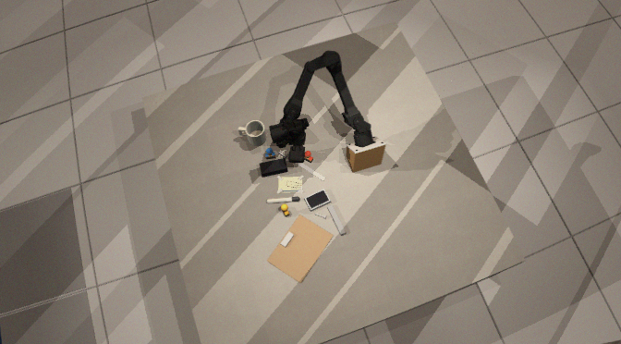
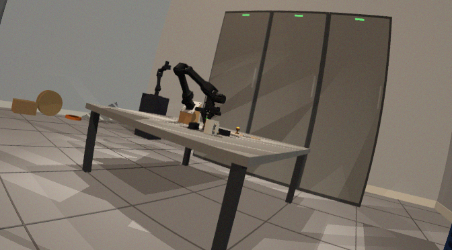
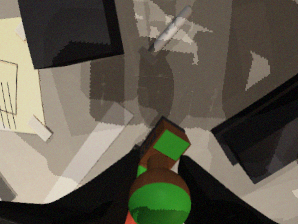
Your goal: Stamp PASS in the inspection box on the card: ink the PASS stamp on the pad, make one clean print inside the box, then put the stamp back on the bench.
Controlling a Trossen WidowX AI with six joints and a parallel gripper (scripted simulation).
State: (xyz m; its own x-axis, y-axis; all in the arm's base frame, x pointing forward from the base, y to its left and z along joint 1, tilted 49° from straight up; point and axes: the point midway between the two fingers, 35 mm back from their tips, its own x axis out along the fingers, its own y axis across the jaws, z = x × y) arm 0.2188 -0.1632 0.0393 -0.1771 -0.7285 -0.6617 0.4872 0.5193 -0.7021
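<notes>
Right now the red-knobbed stamp is 4 cm to the left of my gripper tip, 3 cm below it and 2 cm behind it. Also, from my gripper tip: grey ruler 8 cm to the left, 5 cm below, 1 cm behind; green-knobbed stamp right at my gripper tip; blue stamp 11 cm ahead, 5 cm to the right, 3 cm below.
</notes>
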